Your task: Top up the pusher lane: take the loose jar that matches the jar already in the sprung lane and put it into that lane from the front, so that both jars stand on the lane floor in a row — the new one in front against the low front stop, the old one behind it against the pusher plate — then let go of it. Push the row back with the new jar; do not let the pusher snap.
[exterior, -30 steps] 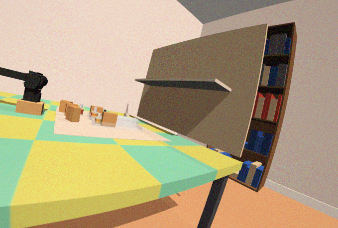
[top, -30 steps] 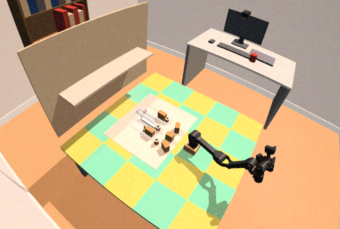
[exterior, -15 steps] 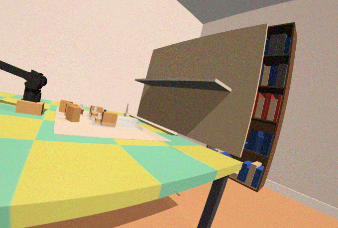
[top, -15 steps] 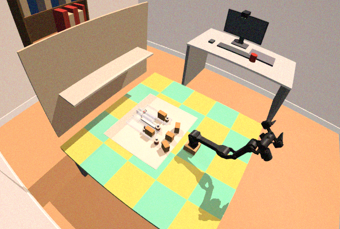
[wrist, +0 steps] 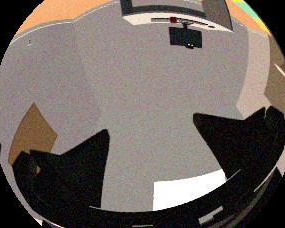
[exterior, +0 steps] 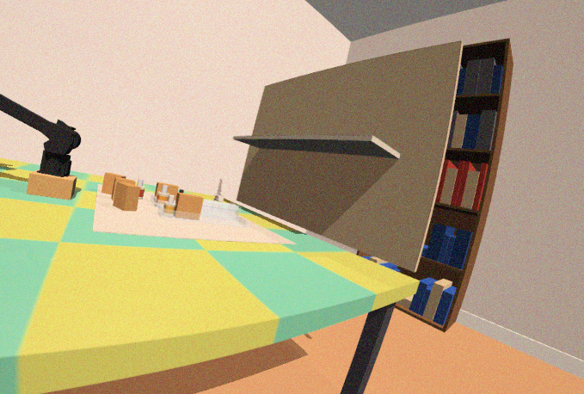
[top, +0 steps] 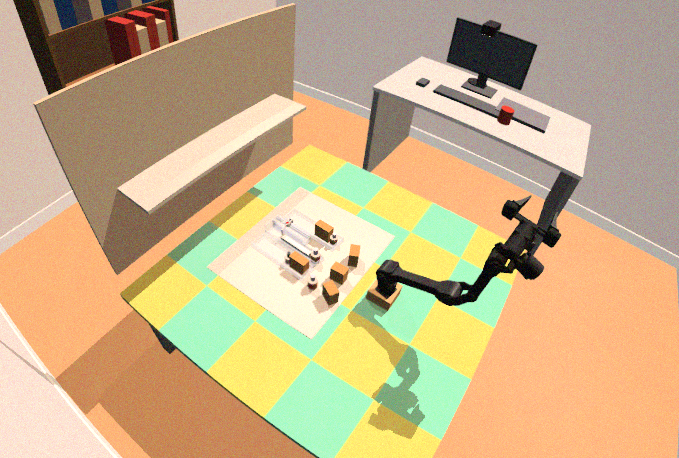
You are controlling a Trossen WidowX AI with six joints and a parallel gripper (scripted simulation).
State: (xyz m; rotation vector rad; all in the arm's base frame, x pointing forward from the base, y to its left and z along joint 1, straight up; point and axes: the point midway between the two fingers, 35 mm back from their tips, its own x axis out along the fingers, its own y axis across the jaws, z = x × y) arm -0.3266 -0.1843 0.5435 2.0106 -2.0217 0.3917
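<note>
My gripper tip is 710 mm short of the cream mat, 610 mm above it and 280 mm to the right of it. Round my gripper tip: clear lane rack (790 mm ahead, 590 mm below, 280 mm to the left); shelf (1150 mm ahead, 360 mm to the left, 240 mm below).
</note>
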